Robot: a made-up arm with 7 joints. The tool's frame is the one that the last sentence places.
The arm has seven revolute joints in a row. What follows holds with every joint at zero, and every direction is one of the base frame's. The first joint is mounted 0.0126 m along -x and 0.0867 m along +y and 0.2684 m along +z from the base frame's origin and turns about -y. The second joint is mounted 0.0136 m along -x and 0.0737 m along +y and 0.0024 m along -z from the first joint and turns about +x. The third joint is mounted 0.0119 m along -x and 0.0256 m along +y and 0.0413 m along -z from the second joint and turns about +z. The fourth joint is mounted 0.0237 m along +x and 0.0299 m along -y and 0.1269 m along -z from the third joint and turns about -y. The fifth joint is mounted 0.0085 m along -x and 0.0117 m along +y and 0.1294 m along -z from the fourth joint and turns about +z. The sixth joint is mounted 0.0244 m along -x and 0.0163 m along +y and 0.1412 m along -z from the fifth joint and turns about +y. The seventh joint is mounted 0.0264 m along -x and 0.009 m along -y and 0.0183 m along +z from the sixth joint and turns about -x. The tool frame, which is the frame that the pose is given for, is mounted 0.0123 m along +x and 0.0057 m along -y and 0.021 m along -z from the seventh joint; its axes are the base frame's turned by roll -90, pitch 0 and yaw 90 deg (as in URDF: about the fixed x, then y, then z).
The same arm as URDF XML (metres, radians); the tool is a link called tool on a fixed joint. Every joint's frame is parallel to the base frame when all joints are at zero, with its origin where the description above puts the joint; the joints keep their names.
<robot name="arm">
<link name="base"/>
<link name="link1"/>
<link name="link2"/>
<link name="link3"/>
<link name="link4"/>
<link name="link5"/>
<link name="link6"/>
<link name="link7"/>
<link name="tool"/>
<joint name="joint 1" type="continuous"><parent link="base"/><child link="link1"/><origin xyz="-0.0126 0.0867 0.2684"/><axis xyz="0 -1 0"/></joint>
<joint name="joint 2" type="continuous"><parent link="link1"/><child link="link2"/><origin xyz="-0.0136 0.0737 -0.0024"/><axis xyz="1 0 0"/></joint>
<joint name="joint 3" type="continuous"><parent link="link2"/><child link="link3"/><origin xyz="-0.0119 0.0256 -0.0413"/><axis xyz="0 0 1"/></joint>
<joint name="joint 4" type="continuous"><parent link="link3"/><child link="link4"/><origin xyz="0.0237 -0.0299 -0.1269"/><axis xyz="0 -1 0"/></joint>
<joint name="joint 5" type="continuous"><parent link="link4"/><child link="link5"/><origin xyz="-0.0085 0.0117 -0.1294"/><axis xyz="0 0 1"/></joint>
<joint name="joint 6" type="continuous"><parent link="link5"/><child link="link6"/><origin xyz="-0.0244 0.0163 -0.1412"/><axis xyz="0 1 0"/></joint>
<joint name="joint 7" type="continuous"><parent link="link6"/><child link="link7"/><origin xyz="-0.0264 -0.009 0.0183"/><axis xyz="-1 0 0"/></joint>
<joint name="tool_fixed" type="fixed"><parent link="link7"/><child link="tool"/><origin xyz="0.0123 -0.0057 -0.021" rpy="-1.5708 0 1.5708"/></joint>
</robot>

